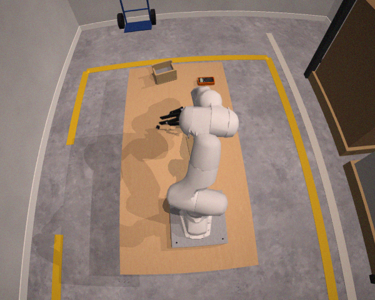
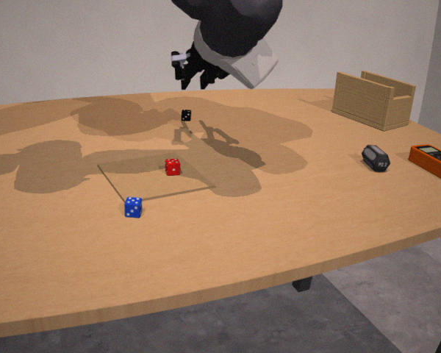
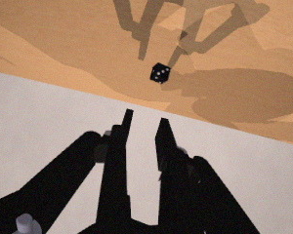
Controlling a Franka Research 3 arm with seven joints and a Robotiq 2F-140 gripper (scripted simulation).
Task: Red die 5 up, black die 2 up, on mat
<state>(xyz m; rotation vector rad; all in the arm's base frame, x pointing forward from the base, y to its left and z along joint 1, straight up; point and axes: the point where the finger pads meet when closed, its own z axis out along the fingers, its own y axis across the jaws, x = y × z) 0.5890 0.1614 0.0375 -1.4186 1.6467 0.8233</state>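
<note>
Right now the black die is 90 mm below my hand and 60 mm to the left of it. Round my hand: dark grey device 260 mm ahead, 250 mm to the right, 90 mm below; red die 210 mm to the right, 110 mm behind, 90 mm below; thin tan mat 210 mm to the right, 140 mm behind, 100 mm below.
</note>
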